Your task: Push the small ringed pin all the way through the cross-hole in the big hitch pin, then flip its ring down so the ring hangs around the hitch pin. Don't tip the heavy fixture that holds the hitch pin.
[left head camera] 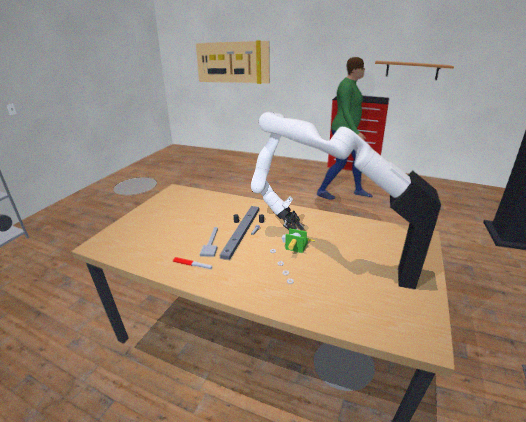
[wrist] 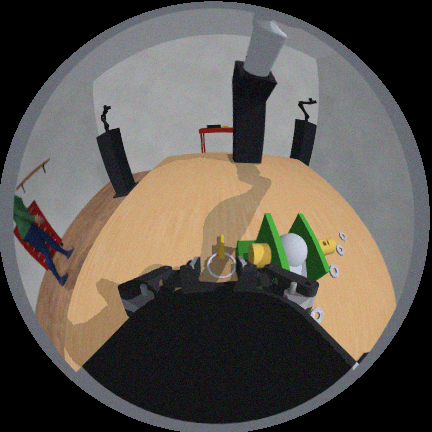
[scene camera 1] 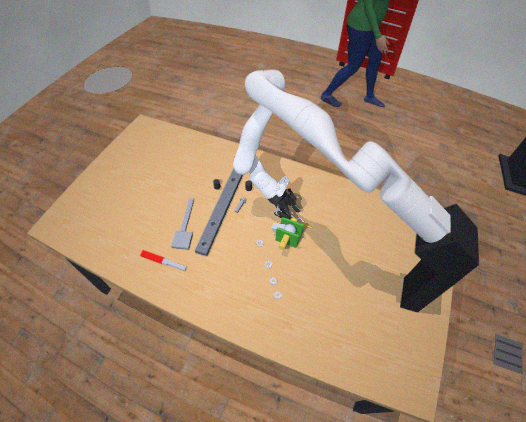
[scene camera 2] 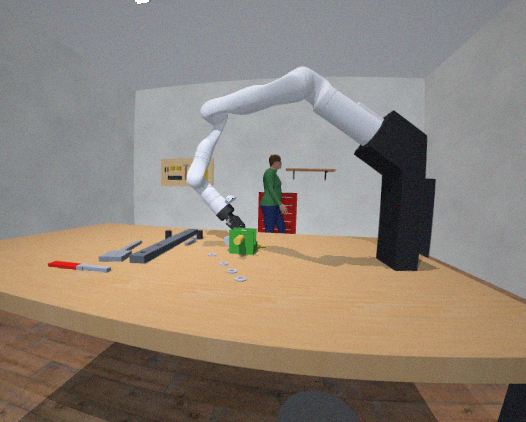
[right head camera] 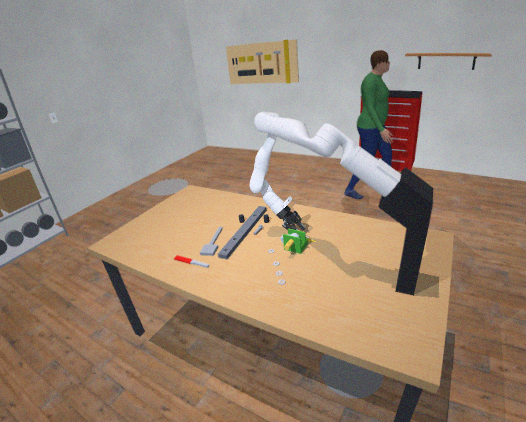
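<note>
The green fixture stands upright, with a pale ball between its plates. The big yellow hitch pin passes through it and shows at both ends; two dark holes show at its far end in the wrist view. The small yellow pin shows beside the fixture; how deep it sits in any hole is hidden. Its pale ring appears between my fingertips, ungripped. My gripper is partly open, tilted down behind the fixture.
Several pale nuts lie in front of the fixture. Left of it are a small bolt, a long grey bar, two black cylinders, a grey flat-headed tool and a red-handled tool.
</note>
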